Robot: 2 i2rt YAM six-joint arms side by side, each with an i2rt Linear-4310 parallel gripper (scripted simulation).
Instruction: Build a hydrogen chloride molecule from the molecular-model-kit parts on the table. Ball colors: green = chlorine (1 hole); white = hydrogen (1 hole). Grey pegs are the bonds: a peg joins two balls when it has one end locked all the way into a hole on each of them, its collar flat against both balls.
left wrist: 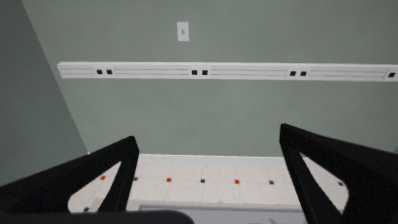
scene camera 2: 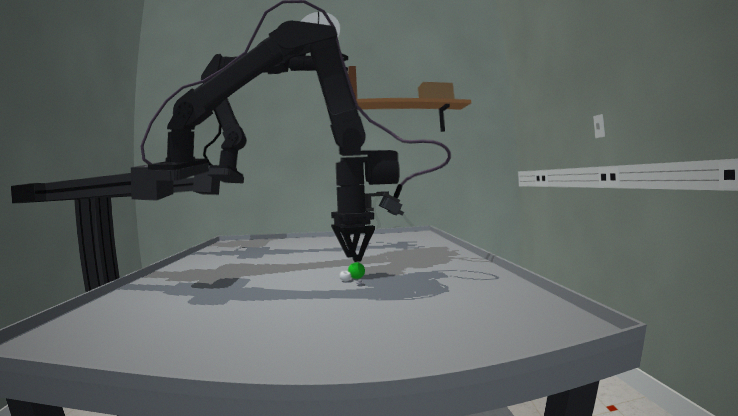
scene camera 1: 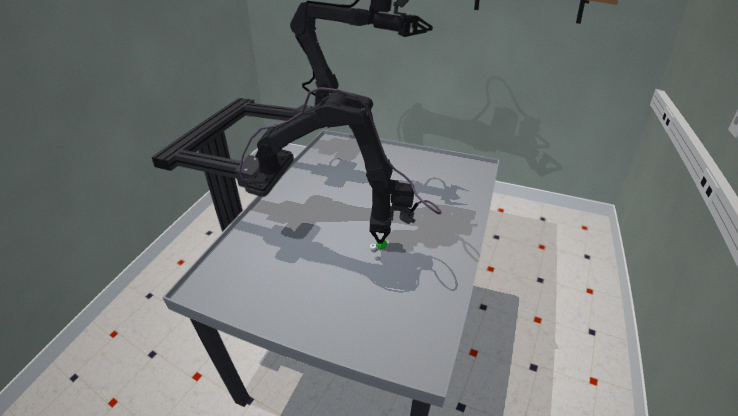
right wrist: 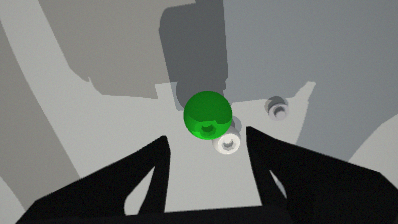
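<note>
My left gripper point(left wrist: 205, 138) is there for me to see, and so is my right gripper point(scene camera 2: 353, 259), which you'd also find in scene camera 1 point(scene camera 1: 380, 238) and in the right wrist view point(right wrist: 206, 139). There's a green ball point(right wrist: 207, 115) too, though in the left wrist view the ball is out of frame.
</note>
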